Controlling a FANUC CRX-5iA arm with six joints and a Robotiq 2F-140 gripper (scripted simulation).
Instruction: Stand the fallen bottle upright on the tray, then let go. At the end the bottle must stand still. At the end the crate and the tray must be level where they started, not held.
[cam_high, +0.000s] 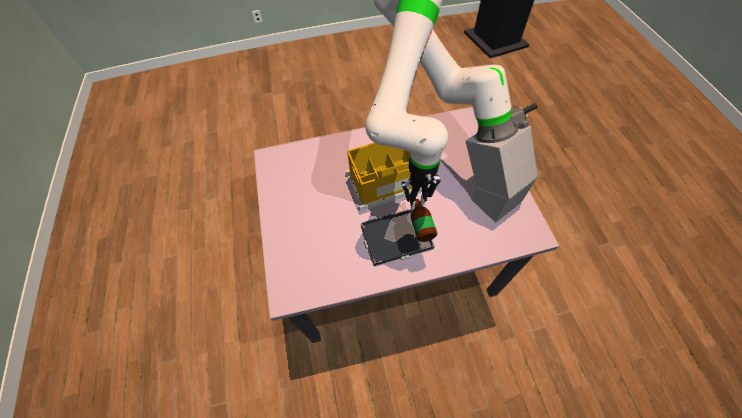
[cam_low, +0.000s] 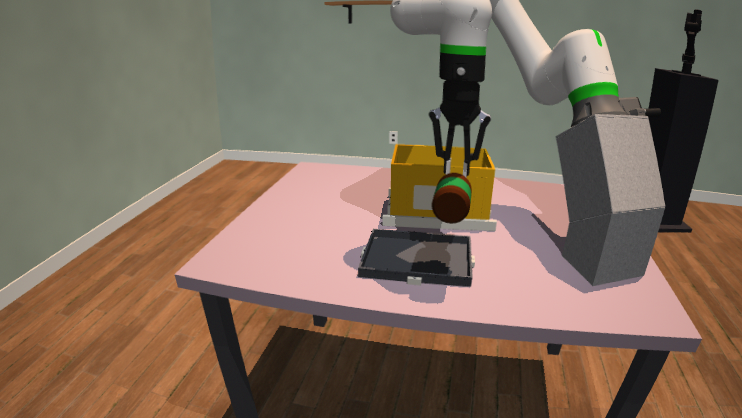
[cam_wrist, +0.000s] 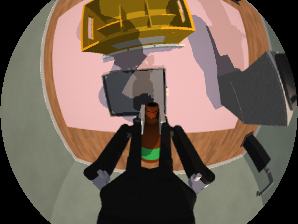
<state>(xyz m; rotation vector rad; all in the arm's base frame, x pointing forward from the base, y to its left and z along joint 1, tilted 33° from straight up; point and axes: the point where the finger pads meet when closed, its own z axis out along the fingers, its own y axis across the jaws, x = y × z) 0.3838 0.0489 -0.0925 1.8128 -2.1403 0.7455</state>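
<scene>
My gripper is now 1 cm short of the bottle, 5 cm to the right of it and 2 cm above it. The rest, counted from my hand: yellow crate 27 cm to the right, 14 cm below; then tray 7 cm ahead, 21 cm below.
</scene>
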